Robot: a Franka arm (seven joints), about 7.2 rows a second.
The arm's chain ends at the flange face. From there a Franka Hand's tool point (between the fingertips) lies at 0.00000 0.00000 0.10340 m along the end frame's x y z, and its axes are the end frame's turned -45 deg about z.
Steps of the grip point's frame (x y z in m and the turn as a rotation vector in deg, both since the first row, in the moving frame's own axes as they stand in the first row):
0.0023 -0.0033 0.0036 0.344 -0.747 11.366
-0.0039 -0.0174 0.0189 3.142 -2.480 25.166
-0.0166 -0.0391 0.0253 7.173 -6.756 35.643
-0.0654 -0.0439 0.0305 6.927 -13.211 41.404
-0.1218 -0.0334 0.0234 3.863 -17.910 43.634
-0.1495 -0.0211 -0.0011 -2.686 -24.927 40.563
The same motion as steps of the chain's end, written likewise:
0.0007 -0.0043 0.0036 -0.285 -0.771 11.366
-0.0083 -0.0072 0.0191 0.468 -3.975 25.166
-0.0230 -0.0101 0.0268 0.295 -9.849 35.643
-0.0513 0.0168 0.0338 -4.443 -14.240 41.404
-0.0786 0.0565 0.0284 -9.933 -15.396 43.634
-0.0836 0.0690 0.0082 -19.525 -15.727 40.563

